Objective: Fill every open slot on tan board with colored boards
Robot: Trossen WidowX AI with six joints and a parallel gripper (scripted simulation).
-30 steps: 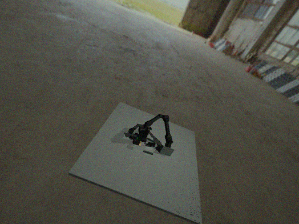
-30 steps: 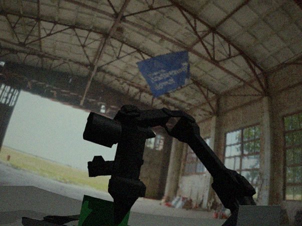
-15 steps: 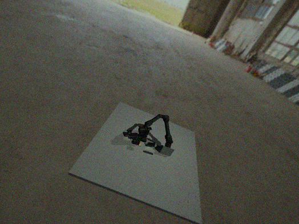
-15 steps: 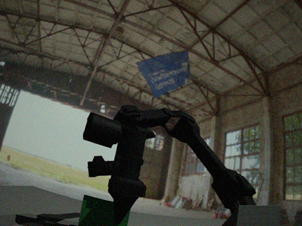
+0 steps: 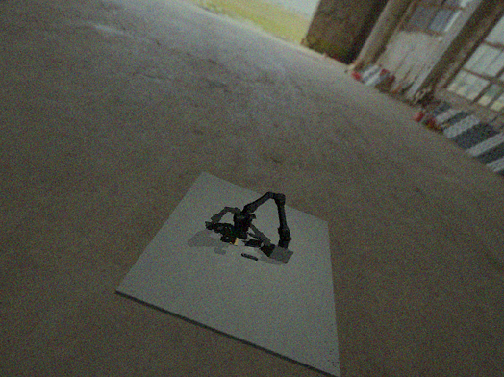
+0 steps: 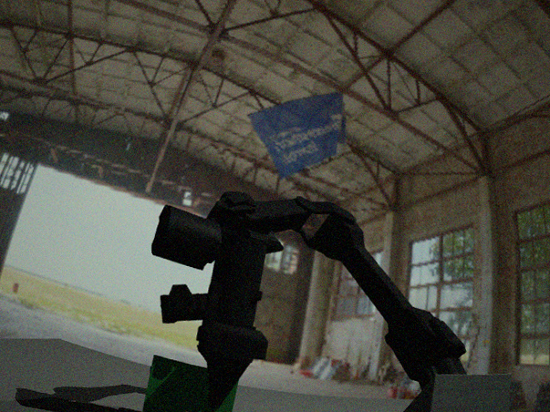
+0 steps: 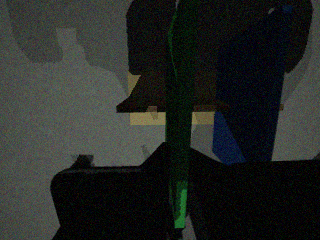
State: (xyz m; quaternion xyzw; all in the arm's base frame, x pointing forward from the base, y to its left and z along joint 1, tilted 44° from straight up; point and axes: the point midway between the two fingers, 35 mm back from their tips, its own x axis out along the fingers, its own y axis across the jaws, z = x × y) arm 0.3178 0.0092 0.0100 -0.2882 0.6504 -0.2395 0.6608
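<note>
My gripper tip is now 3 cm short of the green board. Also, from my gripper tip: tan board 3 cm ahead, 2 cm to the right, 4 cm below; dark flat piece 12 cm behind, 1 cm to the right, 4 cm below; blue board 3 cm ahead, 5 cm to the right, 1 cm below.
</note>
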